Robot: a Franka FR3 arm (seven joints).
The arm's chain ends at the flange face. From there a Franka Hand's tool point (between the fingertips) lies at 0.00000 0.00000 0.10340 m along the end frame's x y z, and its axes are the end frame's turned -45 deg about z.
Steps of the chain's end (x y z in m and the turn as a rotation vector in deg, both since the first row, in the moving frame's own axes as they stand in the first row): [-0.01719, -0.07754, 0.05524, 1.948, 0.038, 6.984]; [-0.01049, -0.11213, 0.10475, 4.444, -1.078, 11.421]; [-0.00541, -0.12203, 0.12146, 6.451, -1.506, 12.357]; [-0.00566, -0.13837, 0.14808, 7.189, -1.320, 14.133]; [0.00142, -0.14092, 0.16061, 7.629, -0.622, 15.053]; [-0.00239, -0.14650, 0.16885, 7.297, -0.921, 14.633]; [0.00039, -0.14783, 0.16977, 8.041, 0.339, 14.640]
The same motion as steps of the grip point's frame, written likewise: [0.04535, -0.06926, 0.05518, 1.351, 1.404, 6.984]; [0.07683, -0.09327, 0.10442, 3.905, 2.380, 11.421]; [0.08980, -0.09949, 0.12077, 5.626, 3.497, 12.357]; [0.10256, -0.11165, 0.14724, 6.017, 4.150, 14.133]; [0.11084, -0.10785, 0.15969, 5.834, 4.955, 15.053]; [0.11126, -0.11459, 0.16800, 5.811, 4.509, 14.633]; [0.11660, -0.11259, 0.16876, 5.446, 5.926, 14.640]
